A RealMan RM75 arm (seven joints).
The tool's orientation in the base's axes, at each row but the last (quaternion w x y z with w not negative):
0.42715, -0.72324, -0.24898, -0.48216
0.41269, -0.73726, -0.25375, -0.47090
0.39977, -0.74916, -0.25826, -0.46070
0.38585, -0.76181, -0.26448, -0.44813
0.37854, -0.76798, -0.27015, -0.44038
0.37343, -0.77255, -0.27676, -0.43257
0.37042, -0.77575, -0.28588, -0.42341
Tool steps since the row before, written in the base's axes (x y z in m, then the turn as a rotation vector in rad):
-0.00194, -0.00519, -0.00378, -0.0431, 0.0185, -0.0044
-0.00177, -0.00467, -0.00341, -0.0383, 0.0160, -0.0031
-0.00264, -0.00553, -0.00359, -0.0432, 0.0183, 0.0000
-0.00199, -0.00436, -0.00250, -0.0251, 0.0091, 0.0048
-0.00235, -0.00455, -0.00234, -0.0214, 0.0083, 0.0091
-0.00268, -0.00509, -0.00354, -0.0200, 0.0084, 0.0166
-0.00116, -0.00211, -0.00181, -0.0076, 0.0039, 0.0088
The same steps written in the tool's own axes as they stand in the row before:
-0.00397, 0.00258, -0.00475, -0.0227, -0.0411, -0.0043
-0.00377, 0.00239, -0.00408, -0.0194, -0.0366, -0.0043
-0.00449, 0.00233, -0.00499, -0.0188, -0.0426, -0.0056
-0.00338, 0.00184, -0.00380, -0.0067, -0.0256, -0.0060
-0.00353, 0.00163, -0.00408, -0.0013, -0.0239, -0.0063
-0.00490, 0.00207, -0.00416, 0.0060, -0.0254, -0.0081
-0.00240, 0.00091, -0.00158, 0.0045, -0.0109, -0.0034

